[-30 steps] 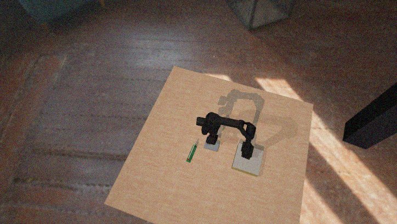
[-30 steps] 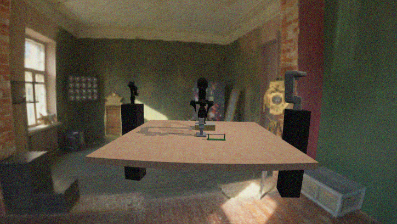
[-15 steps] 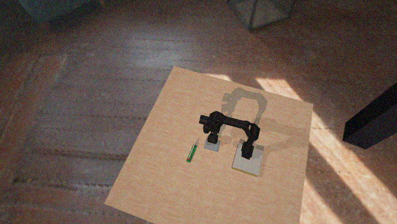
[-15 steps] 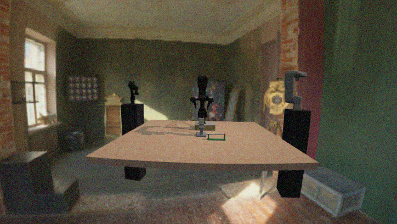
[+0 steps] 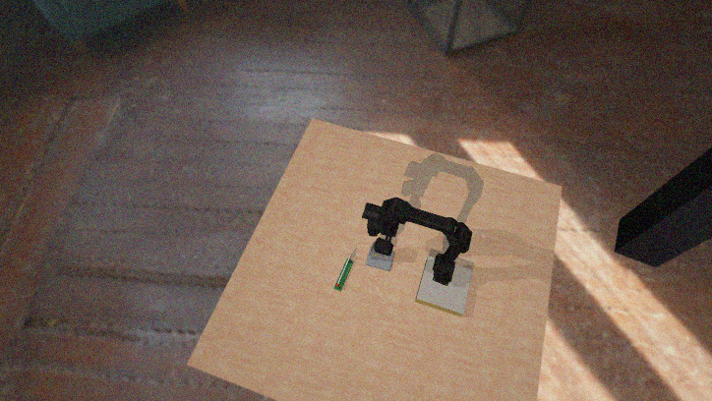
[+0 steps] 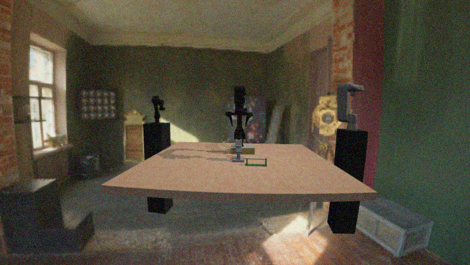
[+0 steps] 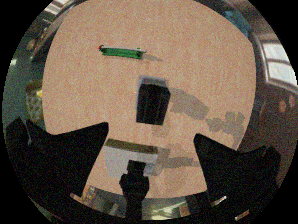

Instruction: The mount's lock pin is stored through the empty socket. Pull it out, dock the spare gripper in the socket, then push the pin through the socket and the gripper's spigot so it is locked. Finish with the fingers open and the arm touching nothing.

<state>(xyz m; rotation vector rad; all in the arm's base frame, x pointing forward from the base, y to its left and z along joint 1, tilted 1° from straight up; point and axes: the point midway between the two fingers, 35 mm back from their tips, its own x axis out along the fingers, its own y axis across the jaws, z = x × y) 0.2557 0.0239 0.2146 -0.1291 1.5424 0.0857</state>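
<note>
My gripper tip is now 210 mm above the green pin cradle, 130 mm to the right of it and 130 mm short of it. Also, from my gripper tip: spare gripper (110 mm below, 20 mm ahead); grey mount socket (190 mm below, 20 mm ahead, 10 mm to the left).
</note>
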